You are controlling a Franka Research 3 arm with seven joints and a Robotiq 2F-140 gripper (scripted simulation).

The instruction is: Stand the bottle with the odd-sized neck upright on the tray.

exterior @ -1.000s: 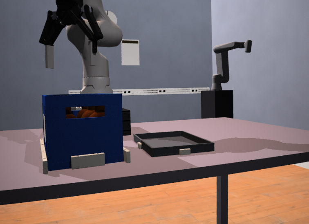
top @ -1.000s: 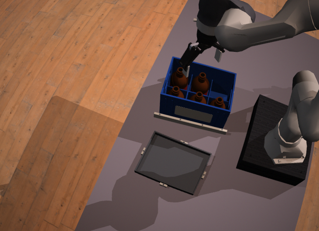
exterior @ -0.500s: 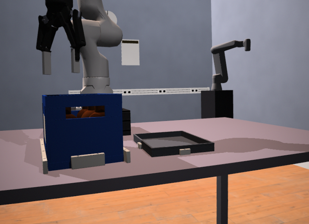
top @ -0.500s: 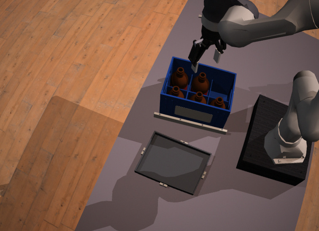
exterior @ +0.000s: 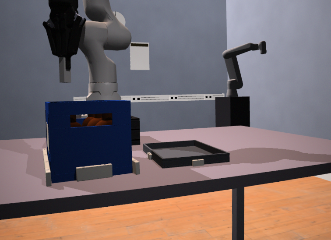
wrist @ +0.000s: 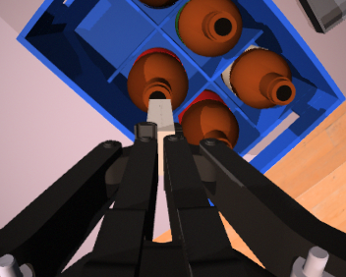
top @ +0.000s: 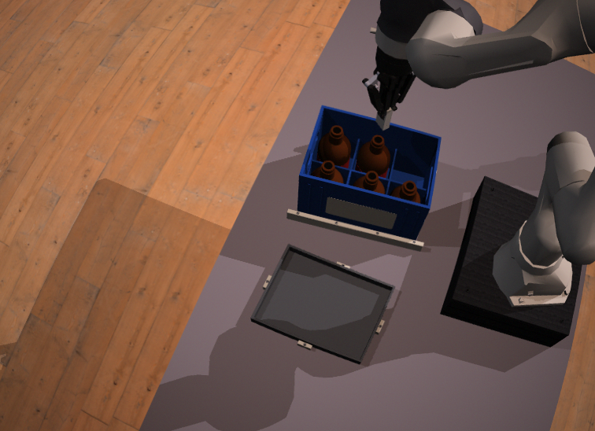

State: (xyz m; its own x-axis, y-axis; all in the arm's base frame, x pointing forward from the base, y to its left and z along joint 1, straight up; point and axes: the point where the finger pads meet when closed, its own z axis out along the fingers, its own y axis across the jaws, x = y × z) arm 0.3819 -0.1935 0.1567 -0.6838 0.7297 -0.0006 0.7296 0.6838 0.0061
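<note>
Right now my hand is 4 cm to the right of the crate and 18 cm above it. Also, from my hand: bottle: 8 cm behind, 9 cm to the left, 17 cm below; dark tray: 3 cm ahead, 33 cm to the left, 25 cm below.
</note>
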